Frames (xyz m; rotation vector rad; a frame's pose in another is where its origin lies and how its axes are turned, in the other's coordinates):
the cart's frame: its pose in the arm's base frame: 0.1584 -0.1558 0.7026 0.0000 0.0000 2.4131
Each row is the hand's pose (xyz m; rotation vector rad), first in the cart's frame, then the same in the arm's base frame.
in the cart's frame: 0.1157 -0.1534 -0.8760 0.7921 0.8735 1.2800
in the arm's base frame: 0.1742 0.0357 -0.1734 0.6240 -1.2284 -2.1353
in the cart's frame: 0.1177 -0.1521 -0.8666 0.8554 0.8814 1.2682
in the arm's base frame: 0.1718 0.0361 -0.1640 0.6049 -1.2980 -2.1080
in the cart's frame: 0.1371 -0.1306 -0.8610 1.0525 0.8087 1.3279
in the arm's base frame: 0.1430 0.0329 -0.1584 0.4294 -1.4343 -1.9826
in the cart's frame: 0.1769 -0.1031 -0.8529 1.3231 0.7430 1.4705
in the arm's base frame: 0.0950 0.0389 -0.1503 0.2333 -1.5712 -1.7160
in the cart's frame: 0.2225 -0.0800 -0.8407 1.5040 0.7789 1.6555
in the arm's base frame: 0.0456 0.0520 -0.1381 0.1840 -1.6122 -1.4281
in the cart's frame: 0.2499 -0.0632 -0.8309 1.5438 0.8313 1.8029
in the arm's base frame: 0.0140 0.0577 -0.1283 0.2050 -1.5718 -1.2689
